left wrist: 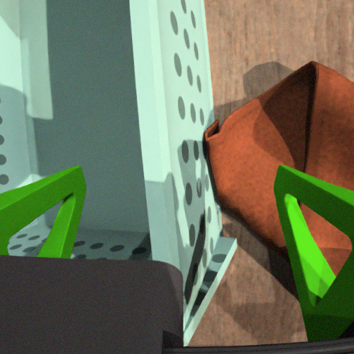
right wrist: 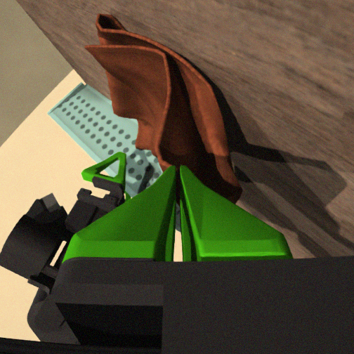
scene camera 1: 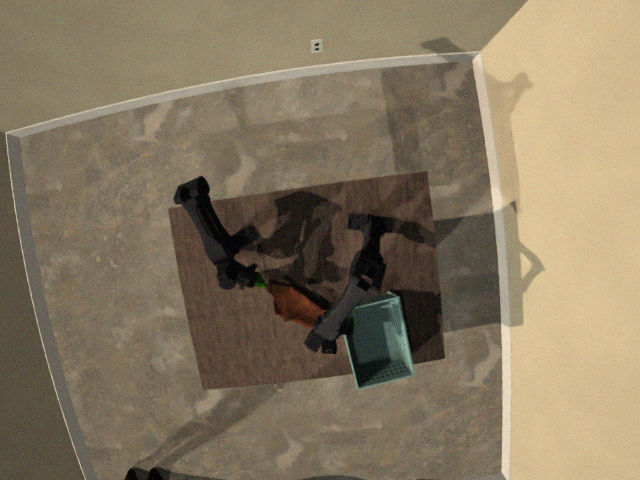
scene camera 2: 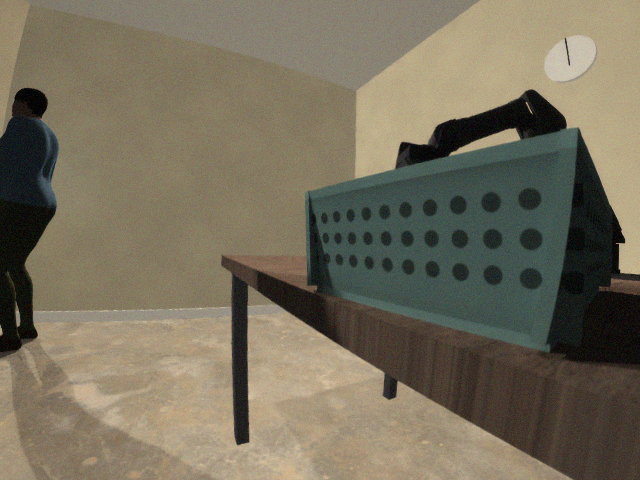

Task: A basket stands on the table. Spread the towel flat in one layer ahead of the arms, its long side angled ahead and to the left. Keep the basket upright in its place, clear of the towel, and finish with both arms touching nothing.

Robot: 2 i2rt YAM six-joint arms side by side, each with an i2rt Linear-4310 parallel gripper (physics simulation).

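Note:
The teal basket point(scene camera 1: 379, 330) point(scene camera 2: 439, 248) point(left wrist: 152, 100) point(right wrist: 95, 120) stands upright at the lower right of the table in scene camera 1. The orange-brown towel point(scene camera 1: 294, 307) point(left wrist: 250, 150) point(right wrist: 140, 75) is bunched in standing folds between my right gripper and the basket. One corner lies close by the basket's wall; contact cannot be told. My right gripper point(scene camera 1: 262, 283) point(right wrist: 177, 176) is shut, the folds converging at its fingertips, seemingly pinching the towel. My left gripper point(left wrist: 179, 176) is wide open above the basket's towel-side wall, one finger over the basket, the other over the towel.
The brown table point(scene camera 1: 232, 356) point(scene camera 2: 372, 315) has its edge beside the basket, whose rim reaches past it in scene camera 1. Both dark arms reach over the table, the left arm close to the basket. A person point(scene camera 2: 28, 165) stands away from the table in scene camera 2.

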